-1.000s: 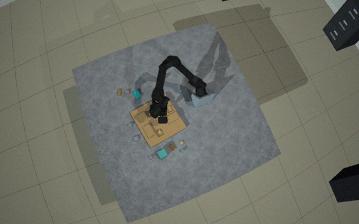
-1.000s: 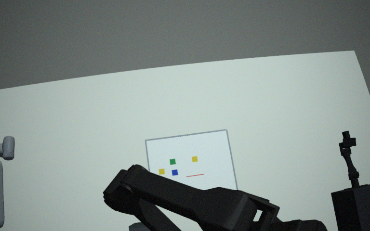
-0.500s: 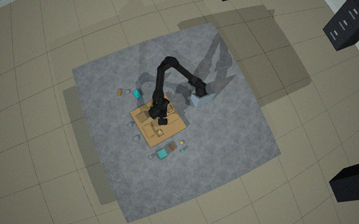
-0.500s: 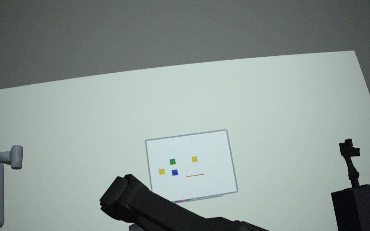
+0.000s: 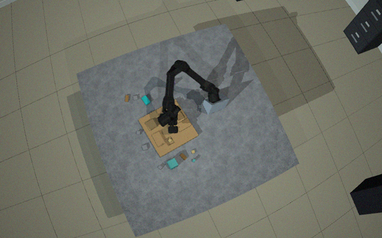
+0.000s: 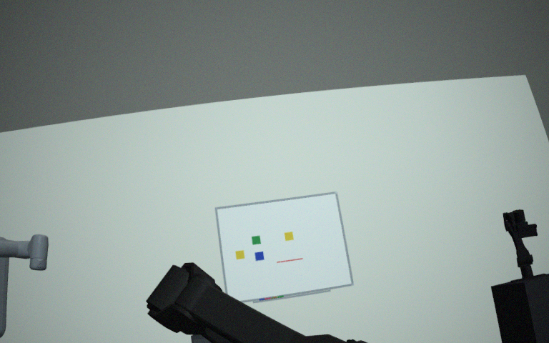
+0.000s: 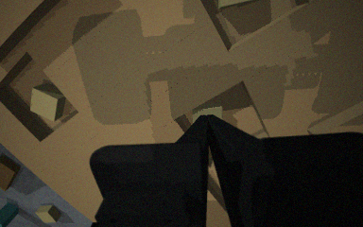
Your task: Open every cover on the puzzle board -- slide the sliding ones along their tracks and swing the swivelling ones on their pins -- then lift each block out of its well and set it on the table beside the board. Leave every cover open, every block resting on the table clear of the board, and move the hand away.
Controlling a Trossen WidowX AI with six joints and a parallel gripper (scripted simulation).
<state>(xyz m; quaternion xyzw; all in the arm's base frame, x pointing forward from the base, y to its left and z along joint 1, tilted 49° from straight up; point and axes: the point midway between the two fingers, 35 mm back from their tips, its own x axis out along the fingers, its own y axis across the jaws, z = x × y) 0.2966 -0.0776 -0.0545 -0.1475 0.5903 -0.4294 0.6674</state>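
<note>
The tan puzzle board lies 4 cm ahead of my gripper tip. The rest, counted from my gripper tip: tiny teal cube: 29 cm to the left, 2 cm behind, 1 cm below; purple block: 26 cm to the right, 12 cm behind; orange block: 24 cm to the left, 3 cm ahead, 2 cm below.
</note>
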